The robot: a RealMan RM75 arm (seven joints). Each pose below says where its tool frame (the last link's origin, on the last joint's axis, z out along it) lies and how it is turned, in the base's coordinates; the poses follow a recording.
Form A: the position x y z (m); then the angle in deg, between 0 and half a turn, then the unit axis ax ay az.
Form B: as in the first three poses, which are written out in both.
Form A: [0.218, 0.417, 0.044, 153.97, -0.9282, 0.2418, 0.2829]
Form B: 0.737, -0.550, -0.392, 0.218; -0.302, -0.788, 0.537, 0.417; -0.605, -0.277, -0.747, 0.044; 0, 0, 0, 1
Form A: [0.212, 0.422, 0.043, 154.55, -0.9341, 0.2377, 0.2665]
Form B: 0.757, -0.537, -0.372, 0.212; -0.308, -0.795, 0.522, 0.422; -0.576, -0.281, -0.768, 0.043; 0, 0, 0, 1
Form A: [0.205, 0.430, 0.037, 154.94, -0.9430, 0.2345, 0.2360]
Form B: 0.789, -0.521, -0.325, 0.205; -0.322, -0.801, 0.505, 0.430; -0.524, -0.294, -0.800, 0.037; 0, 0, 0, 1
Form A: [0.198, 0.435, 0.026, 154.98, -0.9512, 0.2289, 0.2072]
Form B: 0.818, -0.503, -0.279, 0.198; -0.327, -0.806, 0.493, 0.435; -0.472, -0.312, -0.824, 0.026; 0, 0, 0, 1
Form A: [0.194, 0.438, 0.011, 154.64, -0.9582, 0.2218, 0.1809]
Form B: 0.844, -0.482, -0.235, 0.194; -0.327, -0.810, 0.487, 0.438; -0.425, -0.334, -0.841, 0.011; 0, 0, 0, 1
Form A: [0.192, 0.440, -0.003, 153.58, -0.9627, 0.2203, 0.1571]
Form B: 0.861, -0.472, -0.189, 0.192; -0.332, -0.804, 0.494, 0.440; -0.385, -0.363, -0.849, -0.003; 0, 0, 0, 1
